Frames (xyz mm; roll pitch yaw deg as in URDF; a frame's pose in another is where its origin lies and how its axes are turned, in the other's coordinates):
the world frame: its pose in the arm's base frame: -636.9 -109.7 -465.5 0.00 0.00 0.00
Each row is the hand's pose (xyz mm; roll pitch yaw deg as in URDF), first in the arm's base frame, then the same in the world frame.
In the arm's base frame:
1: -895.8 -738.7 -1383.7 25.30 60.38 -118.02
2: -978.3 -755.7 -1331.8 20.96 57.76 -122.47
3: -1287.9 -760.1 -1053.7 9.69 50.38 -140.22
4: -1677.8 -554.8 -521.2 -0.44 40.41 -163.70
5: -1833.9 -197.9 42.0 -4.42 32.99 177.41
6: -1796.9 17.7 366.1 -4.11 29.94 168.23
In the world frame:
1: -258.9 -629.0 -918.2 25.30 60.38 -118.02
2: -341.4 -646.0 -866.3 20.96 57.76 -122.47
3: -651.0 -650.4 -588.2 9.69 50.38 -140.22
4: -1040.9 -445.1 -55.7 -0.44 40.41 -163.70
5: -1197.0 -88.2 507.5 -4.42 32.99 177.41
6: -1160.0 127.4 831.6 -4.11 29.94 168.23

